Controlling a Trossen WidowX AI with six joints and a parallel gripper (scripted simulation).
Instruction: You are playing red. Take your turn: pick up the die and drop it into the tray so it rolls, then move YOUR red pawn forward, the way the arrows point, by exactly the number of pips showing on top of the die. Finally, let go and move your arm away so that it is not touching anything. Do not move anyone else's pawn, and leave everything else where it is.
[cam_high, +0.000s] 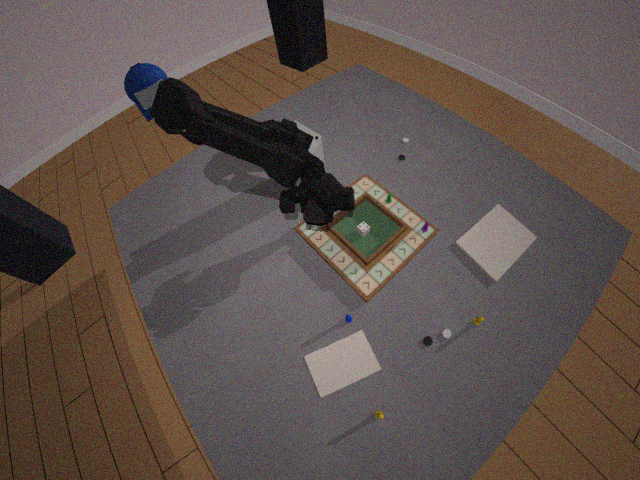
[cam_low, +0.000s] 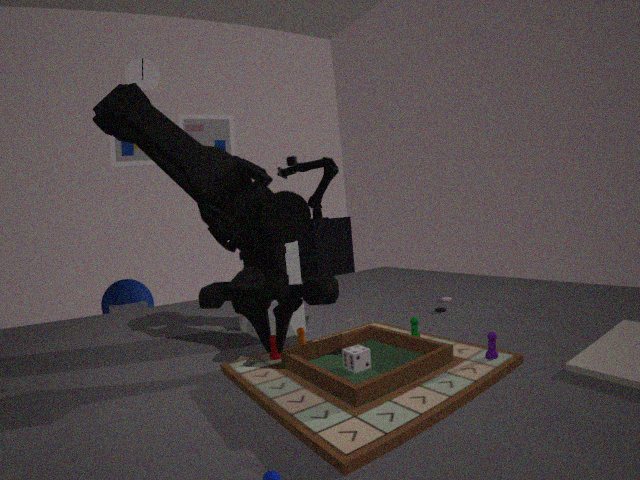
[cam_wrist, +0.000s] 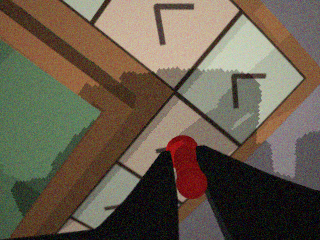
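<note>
The orange pawn is 50 mm to the left of my gripper tip and 10 mm above it. From my gripper tip the other things lie so: red pawn: 10 mm above; green felt tray: 120 mm ahead, 60 mm to the left, 10 mm below; white die: 120 mm ahead, 50 mm to the left.
</note>
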